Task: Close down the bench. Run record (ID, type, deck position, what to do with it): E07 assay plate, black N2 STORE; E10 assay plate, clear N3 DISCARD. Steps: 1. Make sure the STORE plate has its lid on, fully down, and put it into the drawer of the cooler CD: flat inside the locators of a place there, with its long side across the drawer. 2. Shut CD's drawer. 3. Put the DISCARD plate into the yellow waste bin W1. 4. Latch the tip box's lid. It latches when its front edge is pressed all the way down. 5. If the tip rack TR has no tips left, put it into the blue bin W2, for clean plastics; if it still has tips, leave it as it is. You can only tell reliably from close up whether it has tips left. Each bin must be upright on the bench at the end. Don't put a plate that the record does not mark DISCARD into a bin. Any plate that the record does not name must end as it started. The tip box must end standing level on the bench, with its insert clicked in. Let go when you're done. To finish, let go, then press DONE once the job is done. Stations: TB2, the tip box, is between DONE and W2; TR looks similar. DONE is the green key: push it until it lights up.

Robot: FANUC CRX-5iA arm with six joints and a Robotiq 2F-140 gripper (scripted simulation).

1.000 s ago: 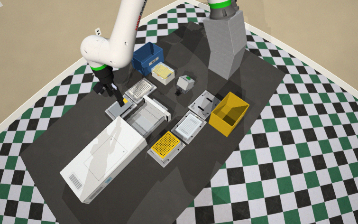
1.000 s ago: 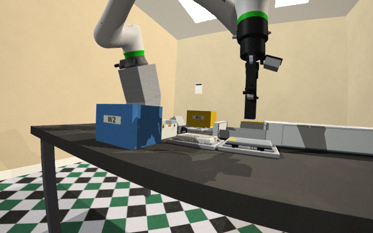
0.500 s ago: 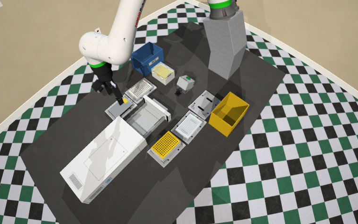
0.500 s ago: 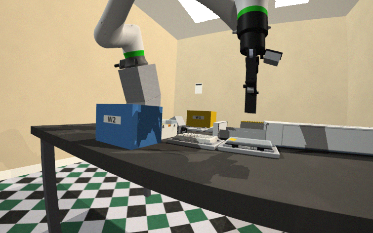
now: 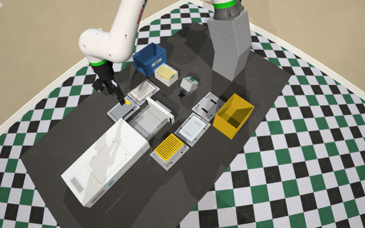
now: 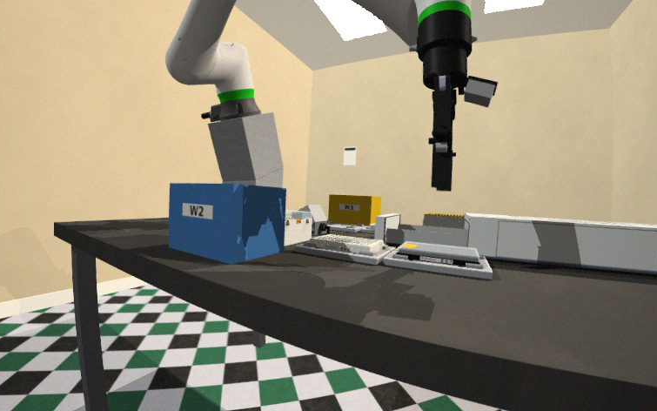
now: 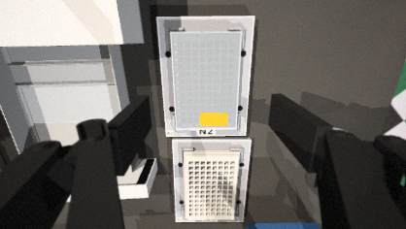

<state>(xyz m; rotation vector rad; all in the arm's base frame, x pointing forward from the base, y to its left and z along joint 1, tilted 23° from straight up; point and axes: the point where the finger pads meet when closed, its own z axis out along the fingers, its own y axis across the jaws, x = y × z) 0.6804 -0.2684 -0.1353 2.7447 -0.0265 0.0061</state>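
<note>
Now: hand 130 mm above the lid. From my hand the other things lie so: cooler drawer (180 mm to the left, 110 mm below); then black assay plate (130 mm below); then nest N2 (150 mm below).
</note>
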